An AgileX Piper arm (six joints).
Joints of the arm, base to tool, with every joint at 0 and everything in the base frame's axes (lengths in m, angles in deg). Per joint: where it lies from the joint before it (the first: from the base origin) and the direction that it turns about. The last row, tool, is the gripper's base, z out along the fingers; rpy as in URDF.
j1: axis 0 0 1 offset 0 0 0.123
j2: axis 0 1 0 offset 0 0 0
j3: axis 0 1 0 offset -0.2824 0 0.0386
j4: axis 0.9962 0 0.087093 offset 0.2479 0 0.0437
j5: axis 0 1 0 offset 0 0 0
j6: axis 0.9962 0 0.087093 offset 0.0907 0 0.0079
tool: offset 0 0 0 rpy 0 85.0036 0
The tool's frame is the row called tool.
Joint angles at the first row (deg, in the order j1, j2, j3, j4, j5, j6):
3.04, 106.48, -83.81, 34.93, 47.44, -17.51
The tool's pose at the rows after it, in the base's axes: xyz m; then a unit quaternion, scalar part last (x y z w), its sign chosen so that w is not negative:
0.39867 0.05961 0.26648 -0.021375 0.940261 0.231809 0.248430
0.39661 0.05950 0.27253 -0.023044 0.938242 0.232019 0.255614
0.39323 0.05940 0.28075 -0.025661 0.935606 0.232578 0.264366
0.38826 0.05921 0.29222 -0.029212 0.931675 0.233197 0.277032
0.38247 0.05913 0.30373 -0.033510 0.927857 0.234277 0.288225
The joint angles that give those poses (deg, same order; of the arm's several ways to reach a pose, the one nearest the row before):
3.04, 105.07, -83.81, 34.93, 47.44, -17.60
3.04, 104.23, -83.85, 34.93, 47.44, -17.60
3.04, 103.04, -83.85, 34.93, 47.57, -17.60
3.04, 101.35, -83.85, 34.93, 47.70, -17.60
3.04, 99.62, -83.85, 34.93, 48.07, -17.60

